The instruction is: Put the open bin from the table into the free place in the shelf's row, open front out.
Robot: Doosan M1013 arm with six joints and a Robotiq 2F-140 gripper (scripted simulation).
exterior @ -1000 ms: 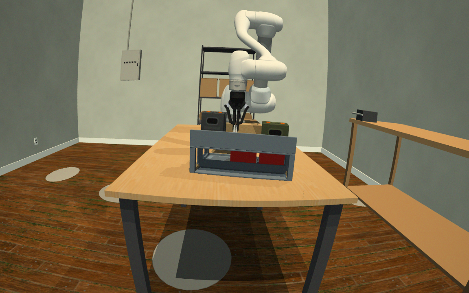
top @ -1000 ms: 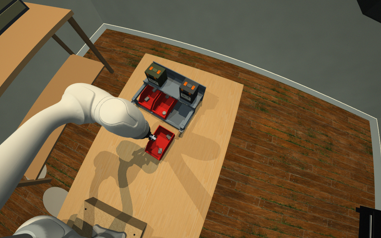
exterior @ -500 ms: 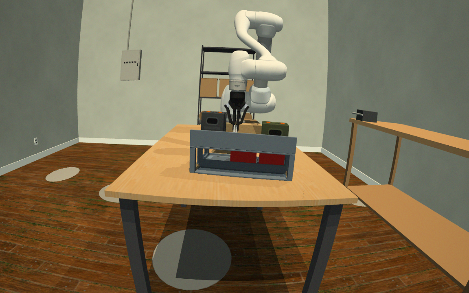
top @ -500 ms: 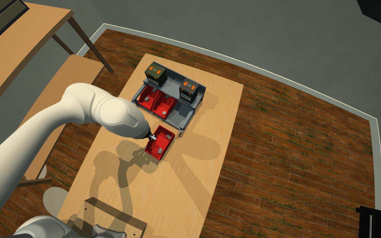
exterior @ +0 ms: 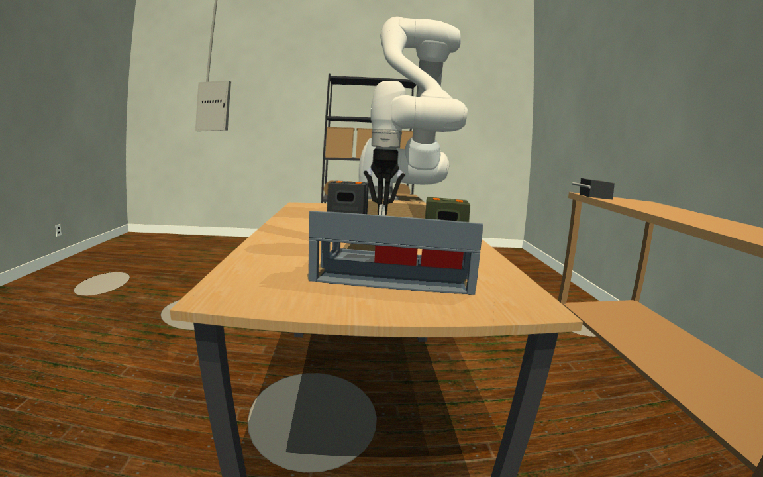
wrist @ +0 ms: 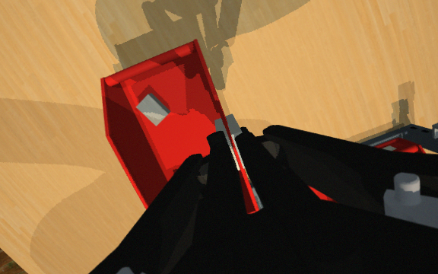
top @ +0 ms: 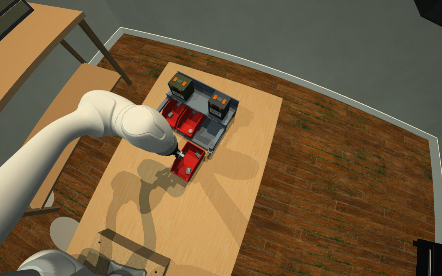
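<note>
The front lip is 12 cm ahead of my hand, 2 cm to the left of it and 10 cm below it.
</note>
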